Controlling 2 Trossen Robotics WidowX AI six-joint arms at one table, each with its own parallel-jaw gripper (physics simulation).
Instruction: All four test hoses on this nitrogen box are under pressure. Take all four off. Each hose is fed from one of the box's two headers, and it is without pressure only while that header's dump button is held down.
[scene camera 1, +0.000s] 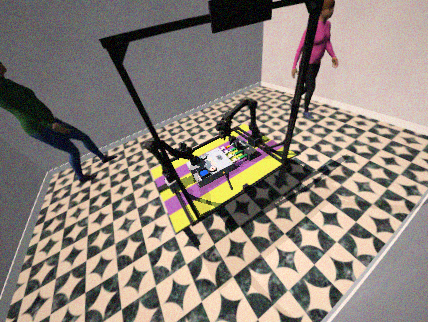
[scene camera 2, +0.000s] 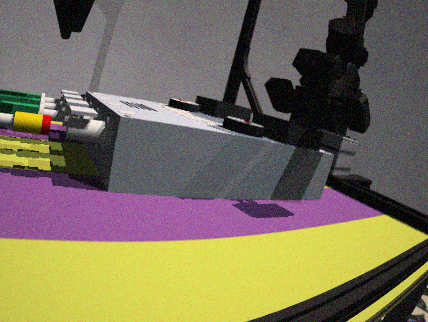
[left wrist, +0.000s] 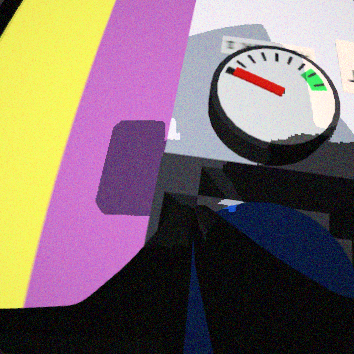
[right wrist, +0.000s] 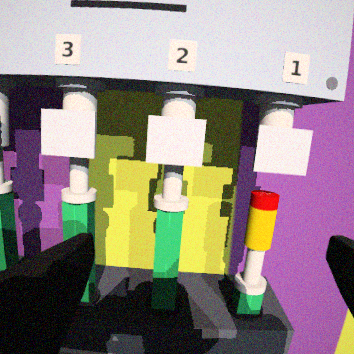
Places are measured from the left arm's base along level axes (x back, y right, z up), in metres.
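Pixels of known places: left gripper, fingertip midpoint: (scene camera 1: 196, 157) (scene camera 2: 288, 135) (left wrist: 190, 216); right gripper, fingertip midpoint: (scene camera 1: 227, 142) (scene camera 2: 70, 35) (right wrist: 212, 246); left arm's base, link origin: (scene camera 1: 171, 179) (scene camera 2: 334, 133); right arm's base, link origin: (scene camera 1: 254, 136).
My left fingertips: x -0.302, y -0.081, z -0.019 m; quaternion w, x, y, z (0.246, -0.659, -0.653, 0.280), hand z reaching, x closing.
For each thing: its middle in the pictures, then the offset to it from my left fingertips. "spot": a spot on its surface instead. Level surfaces: height alone.
- blue header 1 dump button, body centre: (left wrist: 255, 300) dx +0.030, dy +0.025, dz -0.014 m
- header's gauge, surface spot: (left wrist: 275, 117) spot: dx -0.041, dy +0.035, dz +0.002 m
- Hose 1, surface spot: (right wrist: 261, 225) spot: dx -0.330, dy +0.072, dz -0.027 m
- hose 4, surface spot: (right wrist: 6, 225) spot: dx -0.322, dy +0.271, dz -0.035 m
- blue button, body centre: (scene camera 1: 204, 173) dx +0.058, dy +0.213, dz -0.008 m
- dark holder block, surface spot: (right wrist: 260, 332) spot: dx -0.415, dy +0.075, dz -0.013 m
- striped table, surface height: dz -0.092 m
The nitrogen box (scene camera 1: 220, 159) (scene camera 2: 215, 165) (right wrist: 225, 35) has numbered ports. My left gripper (left wrist: 190, 216) is shut and empty, its fingertips down on the blue header 1 dump button (left wrist: 287, 240), mostly shadowed. The red needle of that header's gauge (left wrist: 275, 117) (scene camera 2: 242, 126) points at the black mark, away from green. My right gripper (right wrist: 212, 246) is open above the hoses. Green hoses 2 (right wrist: 168, 250) and 3 (right wrist: 77, 217) reach their white tags. Hose 1 (right wrist: 261, 225) shows a yellow and red end, apart from its tag. Part of hose 4 (right wrist: 6, 225) shows.
The other blue button (scene camera 1: 204, 172) is nearer in scene camera 1. A dark holder block (right wrist: 260, 332) is under the hoses' lower ends. A black frame (scene camera 1: 137, 95) spans the striped table (scene camera 1: 207, 200). Two people stand behind.
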